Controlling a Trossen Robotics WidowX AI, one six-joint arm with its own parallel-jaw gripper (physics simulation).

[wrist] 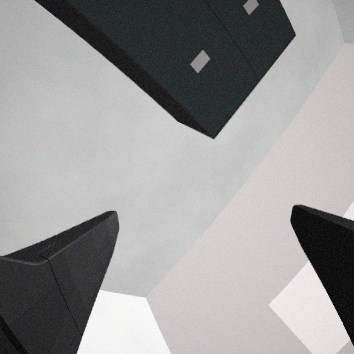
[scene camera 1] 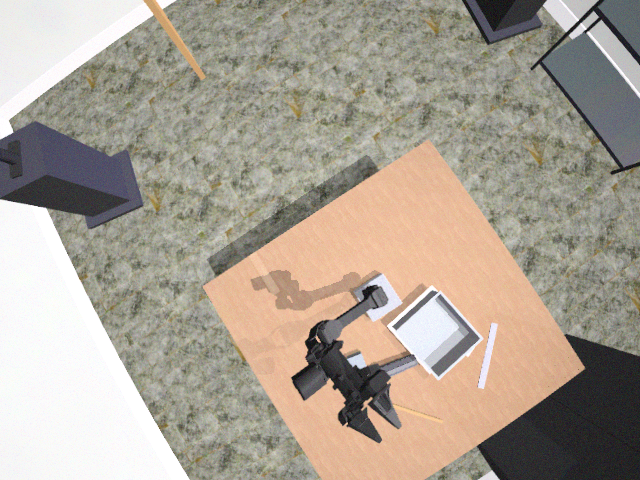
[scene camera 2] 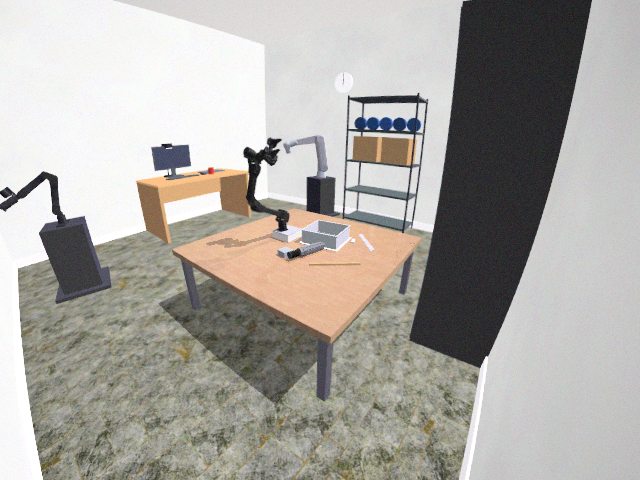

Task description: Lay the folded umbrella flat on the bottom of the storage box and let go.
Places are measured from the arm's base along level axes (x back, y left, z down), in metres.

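Where they show: gripper, fingertip midpoint: [wrist: 206,217] [scene camera 1: 390,435] [scene camera 2: 280,144]; arm's base, link origin: [scene camera 1: 371,294] [scene camera 2: 282,229].
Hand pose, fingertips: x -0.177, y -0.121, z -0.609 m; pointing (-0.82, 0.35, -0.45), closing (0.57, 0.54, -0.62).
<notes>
Things, the pixels of their top centre, and the offset from my fingertips. Level surfaces: height alone.
- folded umbrella, top centre: [scene camera 1: 388,373] [scene camera 2: 306,245] dx -0.165, dy +0.066, dz +0.607 m
- small pale block, top centre: [scene camera 1: 357,364] [scene camera 2: 285,249] dx -0.087, dy -0.046, dz +0.630 m
- thin wooden stick, top centre: [scene camera 1: 410,412] [scene camera 2: 335,262] dx -0.384, dy +0.099, dz +0.654 m
- white strip, top centre: [scene camera 1: 487,355] [scene camera 2: 365,241] dx -0.285, dy +0.519, dz +0.664 m
- table, surface height: dz +0.666 m
The folded umbrella [scene camera 1: 400,365] [scene camera 2: 311,249], grey with a black handle, lies on the table beside the storage box, its grey end close to the box wall. In scene camera 1 the arm hides its handle end. The open-topped, light grey storage box [scene camera 1: 455,356] [scene camera 2: 338,239] stands upright on the table; its visible floor is bare in scene camera 1. My gripper [scene camera 1: 390,435] [scene camera 2: 279,146] [wrist: 206,217] is open and empty, raised high above the table, well away from the umbrella and the box. The umbrella and box do not show in the wrist view.
A small pale block [scene camera 1: 356,360] [scene camera 2: 284,252] sits by the umbrella's handle. A thin wooden stick [scene camera 1: 419,413] [scene camera 2: 334,264] and a white strip [scene camera 1: 487,356] [scene camera 2: 366,241] lie on the table [scene camera 1: 413,206] [scene camera 2: 248,268]. A tall black cabinet [scene camera 2: 496,155] stands beyond the table edge.
</notes>
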